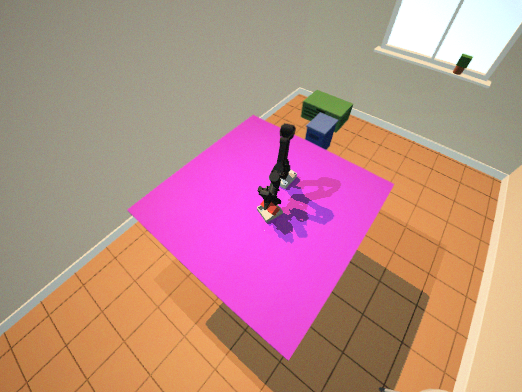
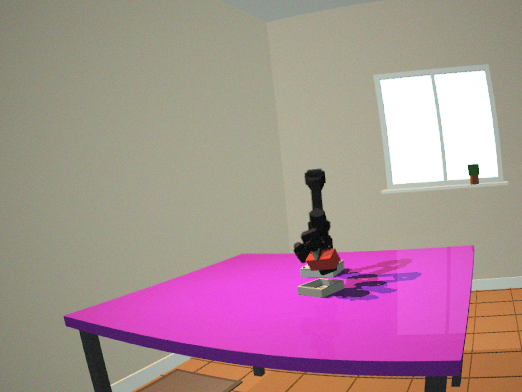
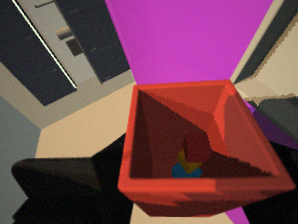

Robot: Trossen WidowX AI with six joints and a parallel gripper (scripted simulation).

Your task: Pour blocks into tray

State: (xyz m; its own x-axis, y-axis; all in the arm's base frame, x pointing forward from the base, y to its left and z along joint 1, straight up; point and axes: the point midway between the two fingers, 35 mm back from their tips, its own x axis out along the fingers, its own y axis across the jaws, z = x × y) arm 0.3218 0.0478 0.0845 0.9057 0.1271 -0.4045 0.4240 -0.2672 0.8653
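My gripper tip is now 4 cm to the right of the blue block, 1 cm below it and 1 cm past it. Also, from my gripper tip: red block 2 cm behind, 1 cm to the left; then red square cup 3 cm to the left, 2 cm behind, 2 cm above.
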